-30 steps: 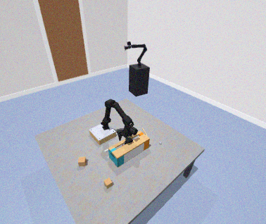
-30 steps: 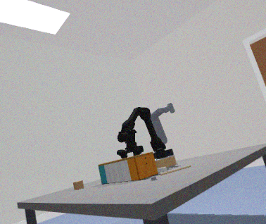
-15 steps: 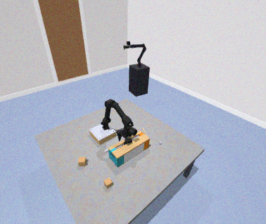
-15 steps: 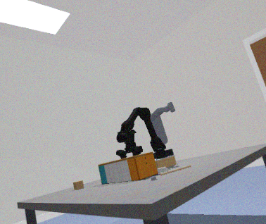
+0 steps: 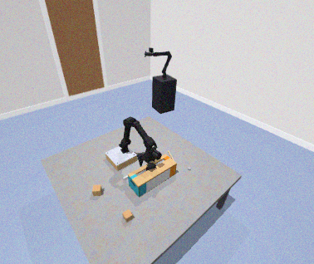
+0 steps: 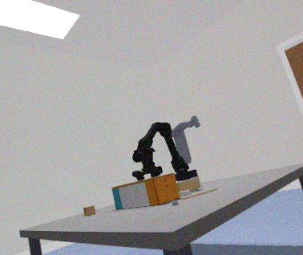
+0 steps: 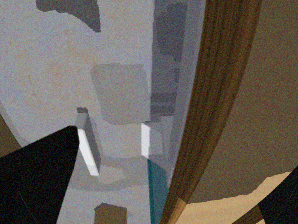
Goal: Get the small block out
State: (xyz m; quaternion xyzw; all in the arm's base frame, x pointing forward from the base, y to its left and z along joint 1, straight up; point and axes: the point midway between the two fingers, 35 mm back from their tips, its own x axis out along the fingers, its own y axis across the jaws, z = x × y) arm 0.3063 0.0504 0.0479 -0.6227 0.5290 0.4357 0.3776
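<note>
Right now the box is 50 mm to the left of my gripper tip, 30 mm ahead of it and 20 mm below it. The rest, counted from my gripper tip: thin stick (340 mm to the left, 80 mm below, 80 mm behind); then dark red block (60 mm ahead, 20 mm to the right).
</note>
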